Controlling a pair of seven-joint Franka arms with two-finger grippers.
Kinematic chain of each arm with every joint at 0, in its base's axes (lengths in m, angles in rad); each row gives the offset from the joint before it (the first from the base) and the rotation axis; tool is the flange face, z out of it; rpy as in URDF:
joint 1: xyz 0 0 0.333 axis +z
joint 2: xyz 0 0 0 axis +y
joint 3: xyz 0 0 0.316 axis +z
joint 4: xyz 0.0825 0 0 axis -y
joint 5: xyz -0.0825 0 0.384 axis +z
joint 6: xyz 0 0 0 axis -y
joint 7: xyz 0.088 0 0 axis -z
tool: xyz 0 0 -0.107 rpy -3.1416 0 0
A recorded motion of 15 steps. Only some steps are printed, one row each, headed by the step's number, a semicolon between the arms.
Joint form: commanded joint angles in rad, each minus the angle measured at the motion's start. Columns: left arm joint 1, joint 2, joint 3, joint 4, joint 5, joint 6, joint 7; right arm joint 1, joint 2, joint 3, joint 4, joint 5, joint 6, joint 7.
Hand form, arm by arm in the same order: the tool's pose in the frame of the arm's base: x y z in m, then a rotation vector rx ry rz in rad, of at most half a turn. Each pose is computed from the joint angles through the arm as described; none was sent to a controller.
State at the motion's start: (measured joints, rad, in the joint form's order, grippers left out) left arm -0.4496 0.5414 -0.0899 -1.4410 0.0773 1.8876 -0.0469; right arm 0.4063 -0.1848 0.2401 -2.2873 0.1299 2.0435 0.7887
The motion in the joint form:
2: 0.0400 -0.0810 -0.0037 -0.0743 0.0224 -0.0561 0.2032; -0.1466 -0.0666 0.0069 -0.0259 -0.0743 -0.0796 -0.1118
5: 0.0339 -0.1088 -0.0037 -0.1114 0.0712 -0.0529 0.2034; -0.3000 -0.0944 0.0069 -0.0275 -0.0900 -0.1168 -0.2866
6: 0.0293 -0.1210 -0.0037 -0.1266 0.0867 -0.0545 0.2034; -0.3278 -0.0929 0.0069 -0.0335 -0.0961 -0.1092 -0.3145
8: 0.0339 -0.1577 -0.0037 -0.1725 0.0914 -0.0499 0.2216; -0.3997 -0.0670 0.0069 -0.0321 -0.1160 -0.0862 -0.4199
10: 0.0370 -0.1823 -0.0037 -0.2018 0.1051 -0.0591 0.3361; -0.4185 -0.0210 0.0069 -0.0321 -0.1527 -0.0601 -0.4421
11: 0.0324 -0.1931 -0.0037 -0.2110 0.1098 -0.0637 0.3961; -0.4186 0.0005 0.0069 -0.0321 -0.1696 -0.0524 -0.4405
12: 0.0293 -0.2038 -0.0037 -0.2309 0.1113 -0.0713 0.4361; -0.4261 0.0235 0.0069 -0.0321 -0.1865 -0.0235 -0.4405
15: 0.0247 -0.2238 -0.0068 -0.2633 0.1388 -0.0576 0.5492; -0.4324 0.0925 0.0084 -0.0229 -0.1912 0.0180 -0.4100
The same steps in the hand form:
2: 0.5963 -0.3091 0.3866 -2.8814 1.0279 0.2003; 0.3964 0.2272 0.4325 3.0562 -0.3141 -0.1245
5: 0.5887 -0.3061 0.3887 -2.8232 1.0459 0.1929; 0.4195 0.1610 0.4412 3.0503 -0.2722 -0.1432
6: 0.5844 -0.3061 0.3899 -2.8022 1.0546 0.1940; 0.4237 0.1486 0.4384 3.0484 -0.2683 -0.1431
8: 0.5761 -0.2989 0.3933 -2.7864 1.0766 0.2011; 0.4391 0.1173 0.4295 3.0497 -0.2020 -0.1489
10: 0.5699 -0.2924 0.3954 -2.7092 1.2327 0.2312; 0.4488 0.1075 0.4111 3.0264 -0.1661 -0.1685
11: 0.5660 -0.2933 0.3979 -2.6650 1.3204 0.2413; 0.4515 0.1067 0.4021 3.0130 -0.1537 -0.1828
12: 0.5601 -0.2924 0.3952 -2.6326 1.3778 0.2703; 0.4573 0.1033 0.3939 3.0080 -0.1485 -0.1700
15: 0.5531 -0.2923 0.3945 -2.5208 1.5411 0.2781; 0.4684 0.1029 0.3690 3.0111 -0.1898 -0.1973

